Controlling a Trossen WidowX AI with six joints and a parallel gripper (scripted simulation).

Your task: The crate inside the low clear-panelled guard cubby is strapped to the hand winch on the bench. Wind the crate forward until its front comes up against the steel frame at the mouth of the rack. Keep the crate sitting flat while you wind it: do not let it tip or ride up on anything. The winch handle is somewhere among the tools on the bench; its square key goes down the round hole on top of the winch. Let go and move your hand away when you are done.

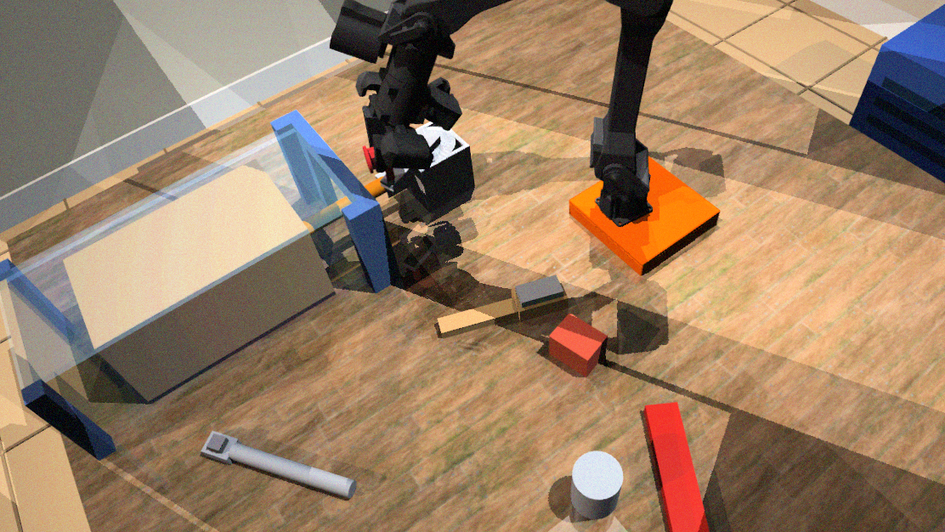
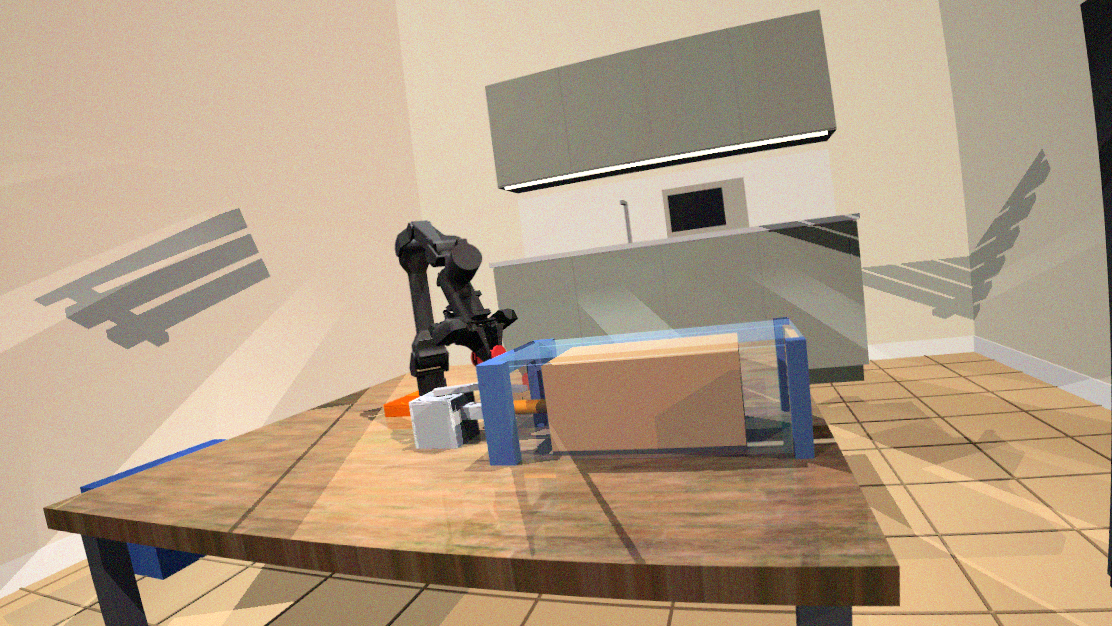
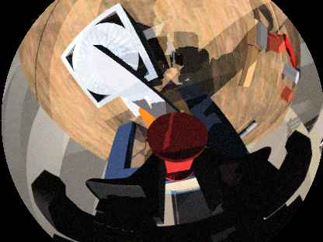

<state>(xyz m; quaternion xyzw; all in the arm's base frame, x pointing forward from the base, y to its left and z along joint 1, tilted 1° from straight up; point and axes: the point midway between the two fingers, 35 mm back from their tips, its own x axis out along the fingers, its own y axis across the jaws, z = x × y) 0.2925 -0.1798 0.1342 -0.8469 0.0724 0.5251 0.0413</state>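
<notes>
Now: the winch handle 50 mm behind my gripper tip, 30 mm below it and 20 mm to the right of it. Also, from my gripper tip: red knob: 20 mm behind; wooden brush: 240 mm to the left, 110 mm below, 70 mm behind; grey winch: 120 mm behind, 100 mm below, 60 mm to the right.
</notes>
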